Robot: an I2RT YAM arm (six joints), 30 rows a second.
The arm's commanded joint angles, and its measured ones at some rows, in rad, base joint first. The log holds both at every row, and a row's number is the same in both.
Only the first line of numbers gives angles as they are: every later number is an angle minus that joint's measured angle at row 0.
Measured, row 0:
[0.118 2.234 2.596 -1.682 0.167 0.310]
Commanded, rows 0 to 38:
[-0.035 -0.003 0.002 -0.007 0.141 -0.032]
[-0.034 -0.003 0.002 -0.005 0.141 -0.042]
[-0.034 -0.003 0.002 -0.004 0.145 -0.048]
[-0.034 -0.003 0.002 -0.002 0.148 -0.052]
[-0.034 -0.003 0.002 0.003 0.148 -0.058]
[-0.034 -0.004 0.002 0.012 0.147 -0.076]
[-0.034 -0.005 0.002 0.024 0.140 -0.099]
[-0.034 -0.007 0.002 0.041 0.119 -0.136]
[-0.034 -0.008 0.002 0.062 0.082 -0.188]
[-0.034 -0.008 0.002 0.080 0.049 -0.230]
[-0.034 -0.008 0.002 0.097 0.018 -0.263]
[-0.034 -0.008 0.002 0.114 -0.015 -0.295]
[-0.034 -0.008 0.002 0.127 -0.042 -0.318]
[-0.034 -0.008 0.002 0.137 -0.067 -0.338]
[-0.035 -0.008 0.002 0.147 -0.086 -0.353]
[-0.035 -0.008 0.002 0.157 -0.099 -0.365]
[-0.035 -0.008 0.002 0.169 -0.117 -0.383]
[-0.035 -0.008 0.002 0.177 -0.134 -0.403]
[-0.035 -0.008 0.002 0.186 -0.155 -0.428]
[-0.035 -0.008 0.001 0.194 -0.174 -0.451]
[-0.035 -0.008 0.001 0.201 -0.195 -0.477]
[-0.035 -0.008 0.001 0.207 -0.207 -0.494]
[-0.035 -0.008 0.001 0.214 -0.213 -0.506]
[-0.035 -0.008 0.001 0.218 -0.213 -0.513]
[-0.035 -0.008 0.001 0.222 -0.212 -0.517]
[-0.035 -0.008 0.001 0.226 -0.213 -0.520]
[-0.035 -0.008 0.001 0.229 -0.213 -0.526]
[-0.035 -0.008 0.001 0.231 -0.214 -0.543]
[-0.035 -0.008 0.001 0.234 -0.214 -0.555]
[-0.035 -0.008 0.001 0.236 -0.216 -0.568]
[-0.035 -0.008 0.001 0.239 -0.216 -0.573]
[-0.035 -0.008 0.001 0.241 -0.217 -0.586]
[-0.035 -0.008 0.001 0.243 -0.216 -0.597]
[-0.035 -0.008 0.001 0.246 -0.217 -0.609]
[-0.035 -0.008 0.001 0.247 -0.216 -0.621]
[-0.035 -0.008 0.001 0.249 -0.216 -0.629]
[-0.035 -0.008 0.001 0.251 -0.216 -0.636]
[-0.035 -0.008 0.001 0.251 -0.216 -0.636]
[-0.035 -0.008 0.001 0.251 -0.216 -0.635]
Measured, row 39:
[-0.038 0.000 0.000 0.255 -0.188 -0.533]
